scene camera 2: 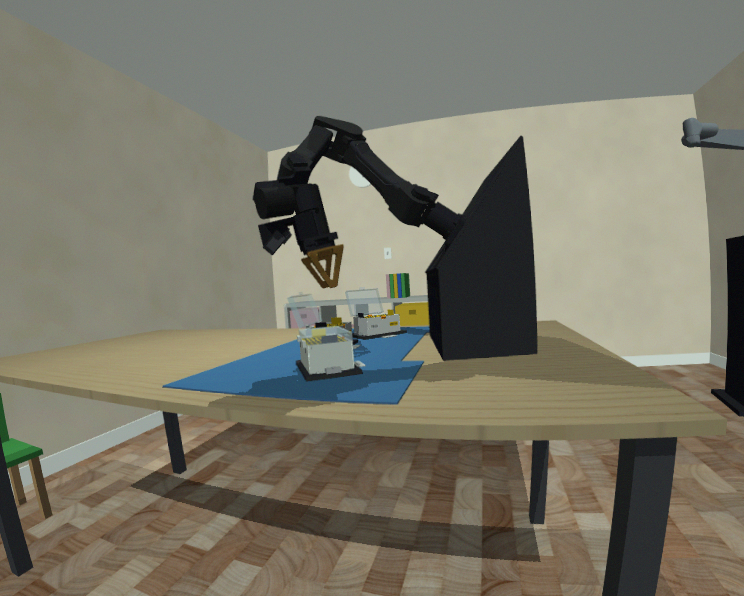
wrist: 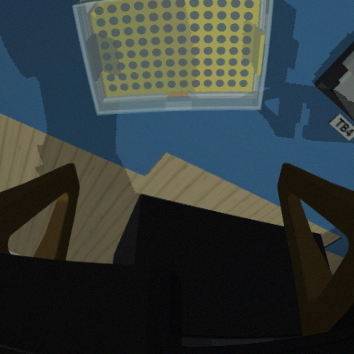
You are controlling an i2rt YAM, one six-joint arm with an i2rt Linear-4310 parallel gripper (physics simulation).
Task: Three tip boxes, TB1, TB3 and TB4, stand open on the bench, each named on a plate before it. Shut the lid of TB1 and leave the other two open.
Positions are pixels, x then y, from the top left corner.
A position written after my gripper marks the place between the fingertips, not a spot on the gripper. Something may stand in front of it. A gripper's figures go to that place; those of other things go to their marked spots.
Labels:
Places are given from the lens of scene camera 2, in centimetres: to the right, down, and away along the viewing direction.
my gripper [scene camera 2: 329, 287]: -8, -2, 70
clear lid [scene camera 2: 332, 334]: -7, 7, 64
clear lid [scene camera 2: 367, 301]: -2, 1, 118

